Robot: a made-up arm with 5 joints.
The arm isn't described. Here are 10 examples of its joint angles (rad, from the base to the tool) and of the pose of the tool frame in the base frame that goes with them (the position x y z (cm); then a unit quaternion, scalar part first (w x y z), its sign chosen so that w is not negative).
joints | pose
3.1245 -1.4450 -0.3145 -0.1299 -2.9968 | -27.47 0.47 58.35 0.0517 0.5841 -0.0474 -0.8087
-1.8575 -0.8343 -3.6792 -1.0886 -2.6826 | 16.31 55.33 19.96 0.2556 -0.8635 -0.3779 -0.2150
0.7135 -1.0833 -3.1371 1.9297 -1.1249 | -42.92 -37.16 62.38 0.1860 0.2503 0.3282 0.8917
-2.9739 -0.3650 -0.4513 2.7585 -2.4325 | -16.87 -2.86 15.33 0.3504 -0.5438 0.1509 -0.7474
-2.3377 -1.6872 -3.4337 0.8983 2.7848 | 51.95 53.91 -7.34 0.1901 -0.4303 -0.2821 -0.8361
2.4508 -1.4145 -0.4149 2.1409 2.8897 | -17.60 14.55 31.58 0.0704 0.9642 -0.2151 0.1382
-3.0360 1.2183 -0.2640 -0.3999 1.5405 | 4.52 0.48 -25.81 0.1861 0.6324 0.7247 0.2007
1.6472 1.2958 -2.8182 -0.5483 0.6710 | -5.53 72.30 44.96 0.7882 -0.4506 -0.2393 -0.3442
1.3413 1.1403 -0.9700 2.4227 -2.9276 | 1.96 8.39 -12.23 0.6859 0.1447 -0.2290 0.6754
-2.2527 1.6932 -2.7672 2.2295 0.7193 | -35.15 -43.30 -14.09 0.3789 -0.0709 0.8347 0.3933
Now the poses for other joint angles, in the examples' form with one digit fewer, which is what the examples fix.
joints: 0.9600 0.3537 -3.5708 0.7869 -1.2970
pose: -0.1 -0.1 98.1 0.157 0.149 0.315 0.924
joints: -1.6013 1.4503 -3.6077 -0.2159 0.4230
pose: -1.7 -54.7 66.7 0.515 0.199 -0.318 0.771
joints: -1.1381 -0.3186 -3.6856 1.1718 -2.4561
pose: -19.9 43.1 78.8 0.963 0.122 0.094 -0.222
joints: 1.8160 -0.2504 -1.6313 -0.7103 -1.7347
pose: -8.3 33.0 81.7 0.039 0.055 -0.266 -0.962
